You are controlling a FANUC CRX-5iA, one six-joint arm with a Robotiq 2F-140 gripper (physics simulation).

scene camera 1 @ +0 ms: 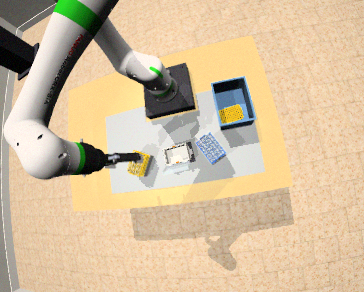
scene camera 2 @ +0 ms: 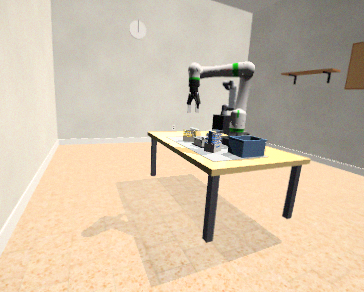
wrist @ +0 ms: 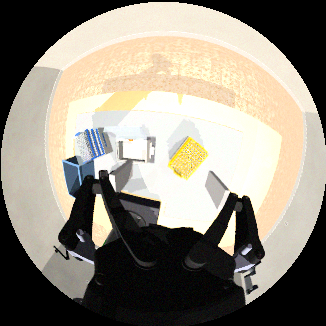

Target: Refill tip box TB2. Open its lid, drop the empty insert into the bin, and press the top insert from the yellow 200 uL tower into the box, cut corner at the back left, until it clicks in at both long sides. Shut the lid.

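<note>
My gripper [scene camera 1: 138, 157] [scene camera 2: 193, 108] [wrist: 169, 173] is open and empty, with its fingers pointing down, high above the table. In the wrist view the yellow tower [scene camera 1: 138, 165] [scene camera 2: 190, 133] [wrist: 188, 158] stands turned at an angle, a little beyond the gap between the finger pads. The tip box TB2 [scene camera 1: 178, 154] [scene camera 2: 201, 142] [wrist: 134, 149] stands beside it with no insert in its pale inside. Its clear lid [scene camera 1: 177, 169] [wrist: 125, 132] is open, on the side away from the robot base. A yellow insert [scene camera 1: 231, 114] lies in the blue bin [scene camera 1: 242, 90] [scene camera 2: 247, 147] [wrist: 75, 175].
A blue tower [scene camera 1: 211, 148] [scene camera 2: 214, 138] [wrist: 91, 145] stands between the tip box and the bin. The robot's dark base plate [scene camera 1: 187, 75] [wrist: 152, 207] is behind the box. The towers and box stand on a pale mat [scene camera 1: 120, 130] on the table [scene camera 1: 275, 172] [scene camera 2: 270, 165].
</note>
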